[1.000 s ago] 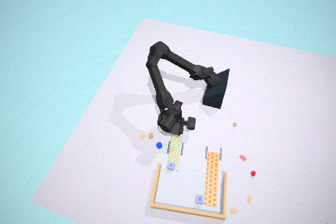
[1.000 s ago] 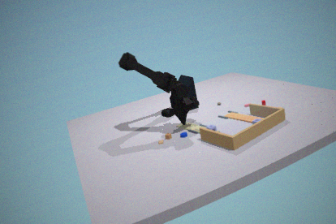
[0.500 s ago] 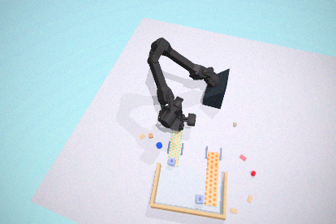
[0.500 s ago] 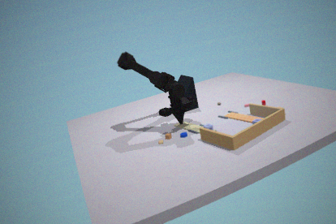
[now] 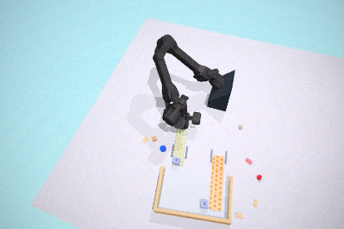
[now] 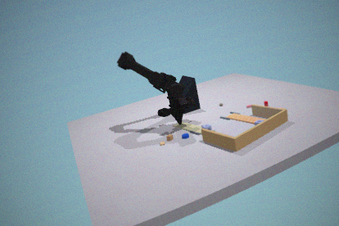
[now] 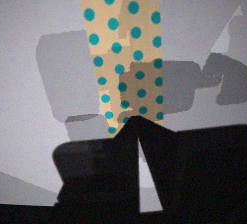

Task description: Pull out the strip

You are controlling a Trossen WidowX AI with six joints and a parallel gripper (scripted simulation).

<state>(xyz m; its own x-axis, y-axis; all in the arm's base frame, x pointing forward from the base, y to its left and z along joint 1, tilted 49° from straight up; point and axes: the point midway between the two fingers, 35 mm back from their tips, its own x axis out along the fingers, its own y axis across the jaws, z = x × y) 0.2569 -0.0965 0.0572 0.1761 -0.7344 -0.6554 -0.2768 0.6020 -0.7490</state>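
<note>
Now: gripper tip 90 mm short of the dotted strip and 30 mm to the right of it. Also, from my gripper tip: blue disc 160 mm ahead, 30 mm to the right; red piece 430 mm to the left, 100 mm ahead, 10 mm above; pink block 370 mm to the left, 40 mm ahead.
</note>
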